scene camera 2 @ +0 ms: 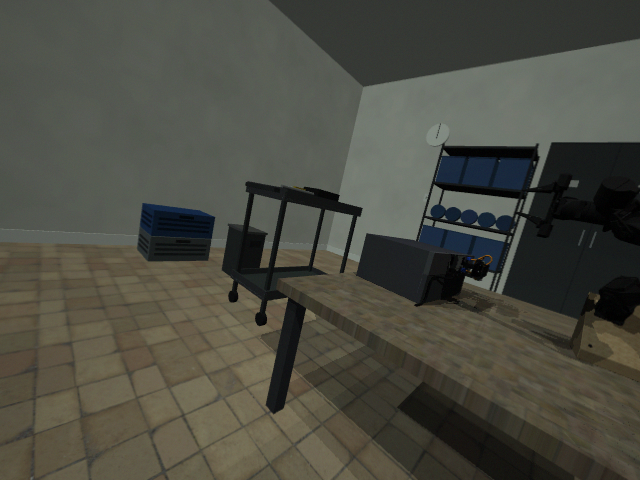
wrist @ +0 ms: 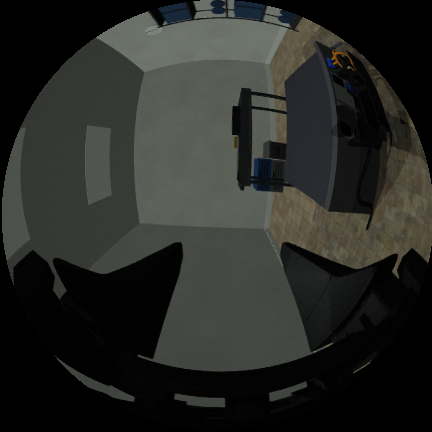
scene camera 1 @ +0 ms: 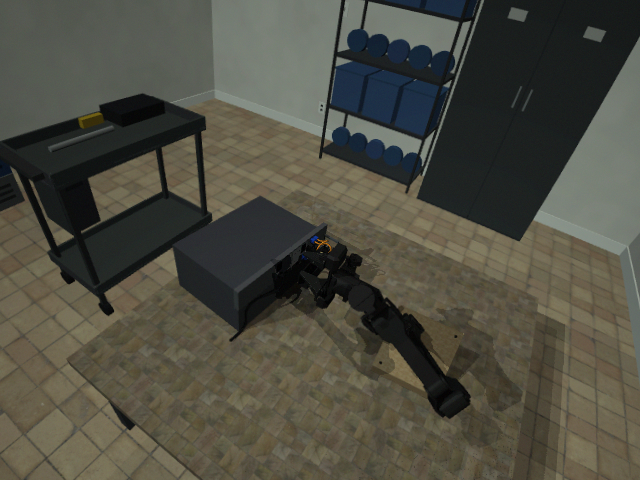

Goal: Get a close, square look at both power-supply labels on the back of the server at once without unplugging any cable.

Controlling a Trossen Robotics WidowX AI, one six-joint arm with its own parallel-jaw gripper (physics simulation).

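Where they show: gripper, fingertip midpoint: [scene camera 2: 518,201] [wrist: 232,249] [scene camera 1: 301,262]; arm's base, link origin: [scene camera 2: 610,312] [scene camera 1: 408,328].
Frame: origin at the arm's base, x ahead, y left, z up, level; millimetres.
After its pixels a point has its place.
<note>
The dark grey server [scene camera 1: 248,237] {x 632, y 40, z 53 mm} [scene camera 2: 395,263] {x 623, y 252, z -34 mm} [wrist: 310,130] {x 597, y 65, z 53 mm} lies on the table. Its back panel faces the arm; the wrist view shows it at a steep slant at upper right. Orange cables [scene camera 1: 324,244] {x 391, y -95, z 69 mm} [scene camera 2: 484,258] {x 399, y -128, z 57 mm} [wrist: 343,56] with blue plugs are at one end of the back, and a black cable [wrist: 361,185] {x 480, y 185, z -62 mm} hangs at the other. I cannot make out either power-supply label. My gripper [scene camera 1: 303,264] {x 292, y 227, z 278 mm} [scene camera 2: 522,201] {x 292, y 227, z 278 mm} [wrist: 232,249] {x 292, y 227, z 278 mm} is open and empty, higher than the server and off its back side. In scene camera 1 it covers part of the back panel.
The arm's wooden base board [scene camera 1: 400,361] {x -28, y 69, z -80 mm} [scene camera 2: 610,343] {x -13, y 71, z -81 mm} is on the table [scene camera 1: 232,392] {x 352, y 436, z -152 mm} [scene camera 2: 413,335] {x 377, y 554, z -151 mm}. A cart [scene camera 1: 126,155] [scene camera 2: 323,203] [wrist: 245,135] stands beyond the server. A shelf rack [scene camera 1: 395,67] [scene camera 2: 491,188] and a dark cabinet [scene camera 1: 496,118] [scene camera 2: 547,258] stand by the wall.
</note>
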